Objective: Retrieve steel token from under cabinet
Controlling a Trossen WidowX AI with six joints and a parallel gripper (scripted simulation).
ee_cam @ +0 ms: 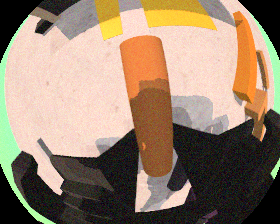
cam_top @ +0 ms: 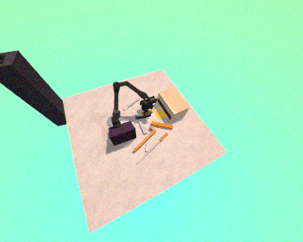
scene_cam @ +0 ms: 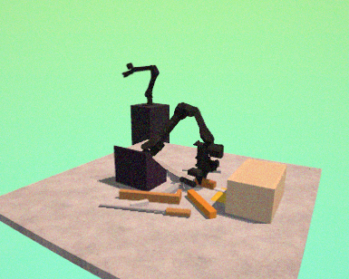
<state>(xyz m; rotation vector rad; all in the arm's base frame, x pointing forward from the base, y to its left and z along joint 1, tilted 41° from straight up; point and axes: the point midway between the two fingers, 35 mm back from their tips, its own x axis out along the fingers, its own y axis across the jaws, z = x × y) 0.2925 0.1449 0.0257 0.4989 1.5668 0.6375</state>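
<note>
My gripper tip is 100 mm past the dark-handled tool, 30 mm to the left of it and 10 mm below it. Round my gripper tip: orange bar 130 mm ahead, 190 mm to the right, 10 mm above.
</note>
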